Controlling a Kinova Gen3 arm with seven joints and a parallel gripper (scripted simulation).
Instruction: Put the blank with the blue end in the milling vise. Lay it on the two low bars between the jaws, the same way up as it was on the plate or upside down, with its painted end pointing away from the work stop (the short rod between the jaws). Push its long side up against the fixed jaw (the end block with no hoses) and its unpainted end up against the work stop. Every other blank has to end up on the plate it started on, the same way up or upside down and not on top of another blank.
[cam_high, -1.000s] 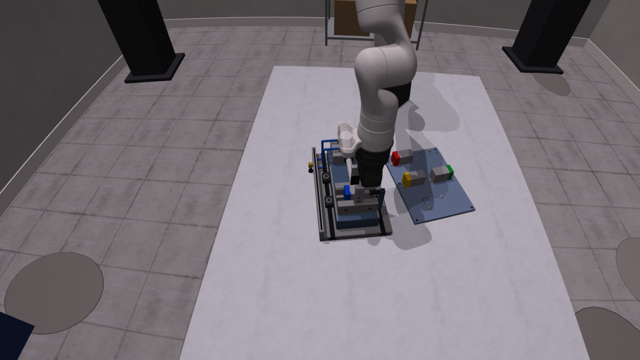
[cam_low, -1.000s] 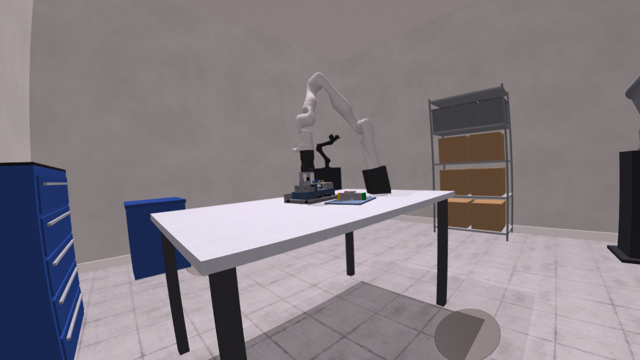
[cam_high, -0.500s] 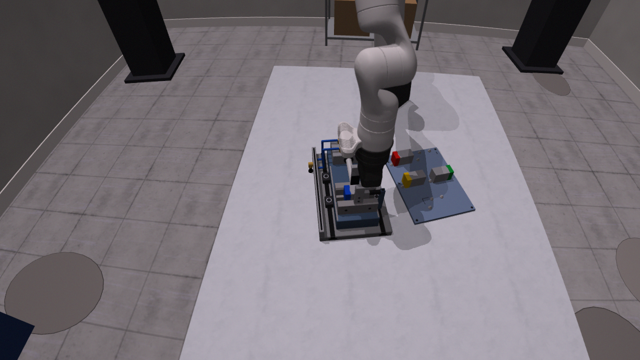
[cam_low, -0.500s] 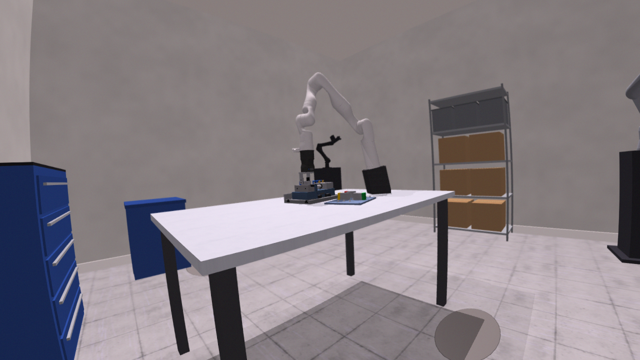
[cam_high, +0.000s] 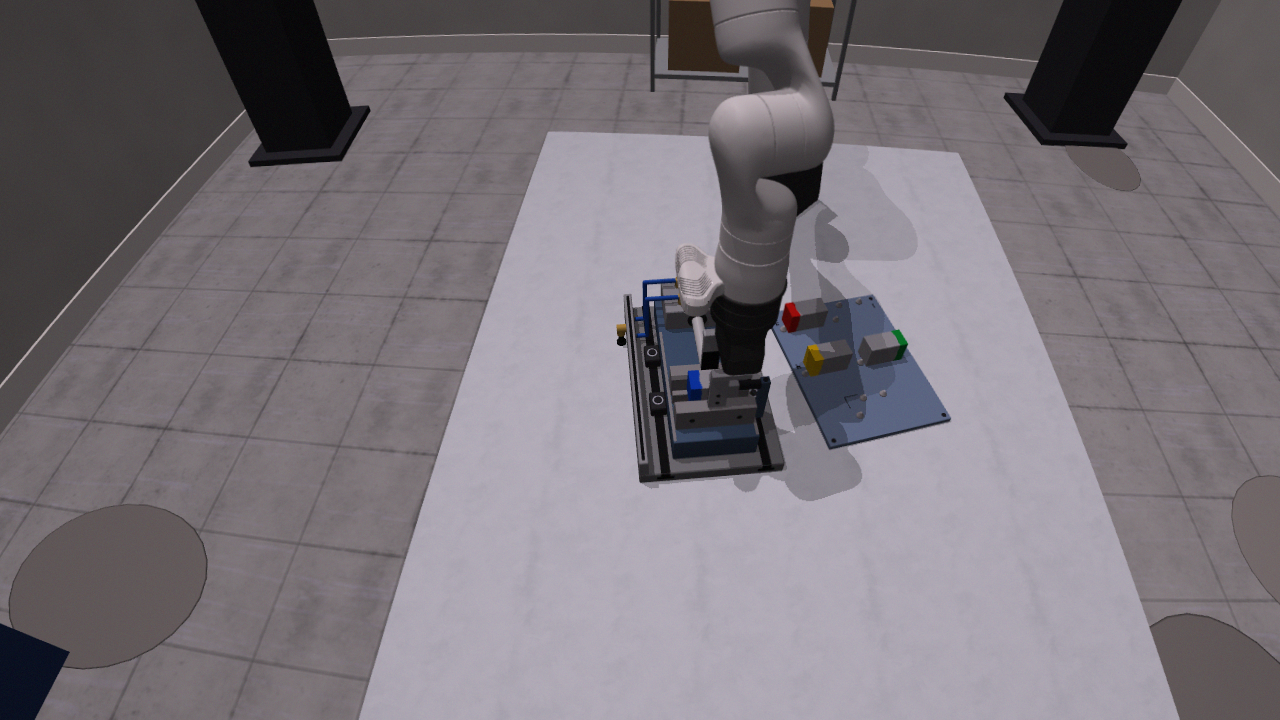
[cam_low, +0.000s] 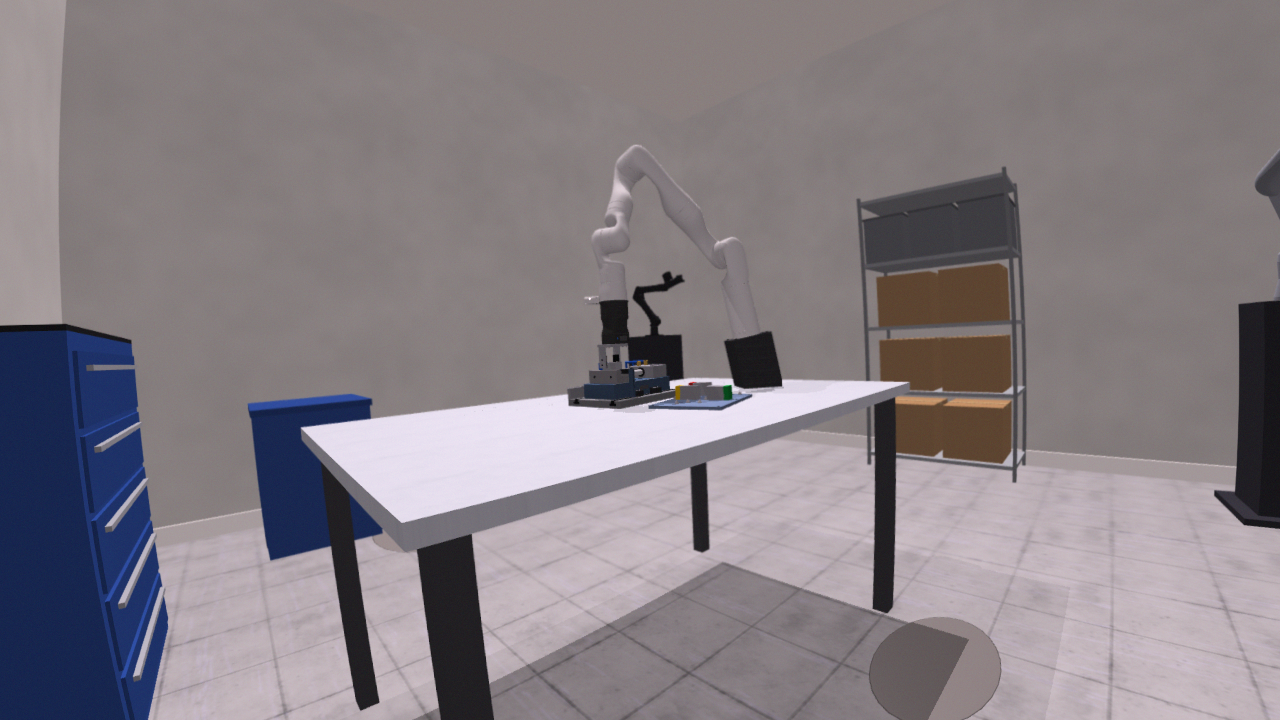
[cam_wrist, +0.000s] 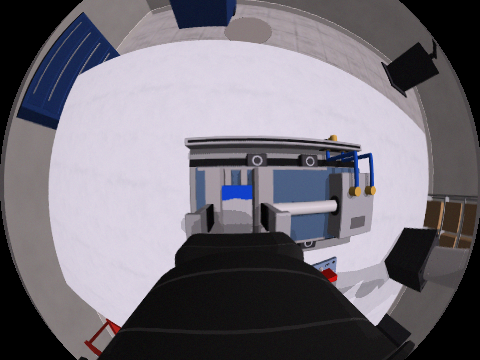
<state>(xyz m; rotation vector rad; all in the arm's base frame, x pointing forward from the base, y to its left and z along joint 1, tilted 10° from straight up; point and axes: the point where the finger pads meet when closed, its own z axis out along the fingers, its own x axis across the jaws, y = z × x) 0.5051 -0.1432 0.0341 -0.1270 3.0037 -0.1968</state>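
Right now my hand is 2 cm above the blue-ended blank. The rest, counted from my hand: vise base rail: 7 cm behind, 10 cm to the right, 8 cm below; work stop rod: 1 cm behind, 5 cm to the left, 3 cm below; fixed jaw: 2 cm ahead, 4 cm below.
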